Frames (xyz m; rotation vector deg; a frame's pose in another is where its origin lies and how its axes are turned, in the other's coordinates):
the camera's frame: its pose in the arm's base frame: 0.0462 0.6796 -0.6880 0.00 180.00 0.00
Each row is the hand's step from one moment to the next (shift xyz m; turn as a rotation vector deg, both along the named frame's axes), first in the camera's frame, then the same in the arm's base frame.
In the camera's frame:
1: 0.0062 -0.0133 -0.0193 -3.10 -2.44 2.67
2: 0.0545 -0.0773 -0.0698 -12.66 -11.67 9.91
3: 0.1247 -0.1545 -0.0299 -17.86 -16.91 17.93
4: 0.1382 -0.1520 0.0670 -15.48 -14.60 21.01
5: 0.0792 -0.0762 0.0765 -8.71 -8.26 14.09
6: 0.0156 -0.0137 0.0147 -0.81 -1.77 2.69
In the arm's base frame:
1: -0.0062 -0.0133 0.0193 3.10 -2.44 -2.67
2: -0.0545 -0.0773 0.0698 12.66 -11.67 -9.91
3: -0.1247 -0.1545 0.0299 17.86 -16.91 -17.93
4: -0.1382 -0.1520 -0.0670 15.48 -14.60 -21.01
5: -0.0792 -0.0762 -0.0765 8.71 -8.26 -14.09
6: -0.0156 -0.0137 -0.0147 0.81 -1.77 -2.69

